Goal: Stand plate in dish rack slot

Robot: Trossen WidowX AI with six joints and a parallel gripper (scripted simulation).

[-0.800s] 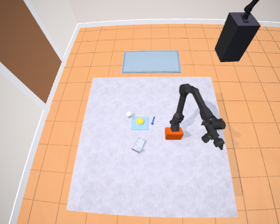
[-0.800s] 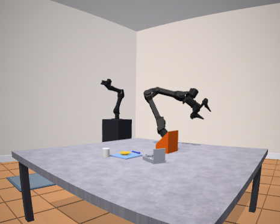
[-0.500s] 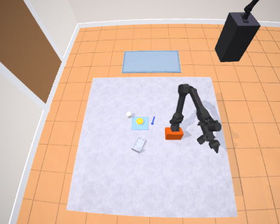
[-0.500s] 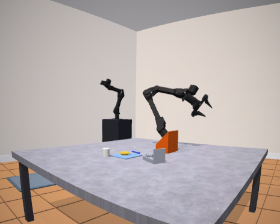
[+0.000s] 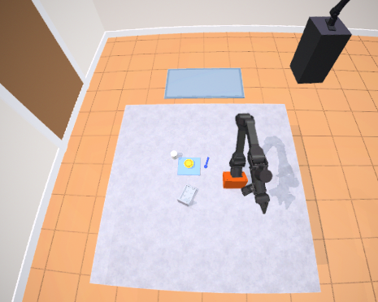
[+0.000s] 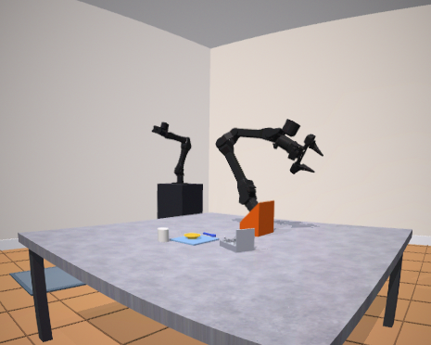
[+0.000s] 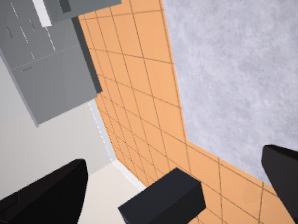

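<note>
Now: gripper tip 41 cm to the left of the yellow plate, 35 cm short of it and 29 cm above it. Also, from my gripper tip: dish rack: 37 cm ahead, 29 cm below, 19 cm to the right; blue utensil: 40 cm to the right, 31 cm below, 23 cm ahead; blue placemat: 39 cm to the right, 35 cm ahead, 31 cm below.
</note>
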